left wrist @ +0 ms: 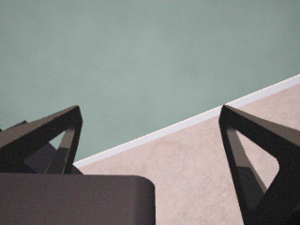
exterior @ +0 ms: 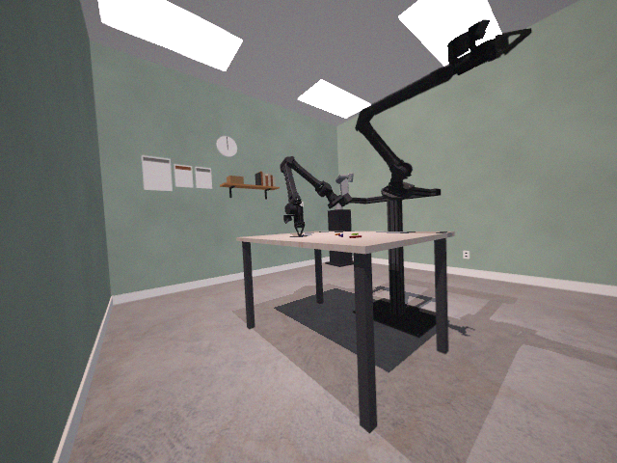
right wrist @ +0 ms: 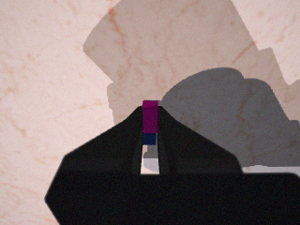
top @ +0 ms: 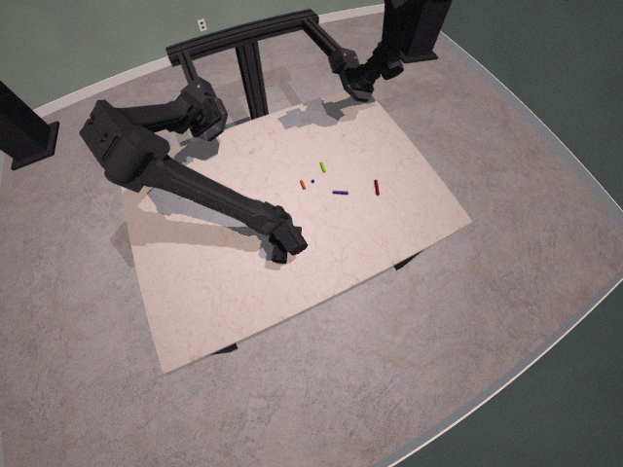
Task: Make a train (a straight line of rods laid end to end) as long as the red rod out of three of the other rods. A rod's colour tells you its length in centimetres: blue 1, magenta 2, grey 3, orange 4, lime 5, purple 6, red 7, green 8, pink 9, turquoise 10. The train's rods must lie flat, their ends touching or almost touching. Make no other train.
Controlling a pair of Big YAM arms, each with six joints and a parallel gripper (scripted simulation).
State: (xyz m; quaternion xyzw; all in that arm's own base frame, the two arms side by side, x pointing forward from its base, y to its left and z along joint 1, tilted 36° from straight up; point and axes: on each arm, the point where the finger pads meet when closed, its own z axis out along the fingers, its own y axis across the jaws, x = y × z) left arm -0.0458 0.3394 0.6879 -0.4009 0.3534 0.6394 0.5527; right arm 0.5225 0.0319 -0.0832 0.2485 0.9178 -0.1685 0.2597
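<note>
Right now the magenta rod is right at my right hand. Also, from my right hand: purple rod: 14 cm behind, 27 cm to the left, 1 cm below; then orange rod: 22 cm behind, 14 cm to the left, 1 cm below; then lime rod: 28 cm behind, 24 cm to the left, 1 cm below.
</note>
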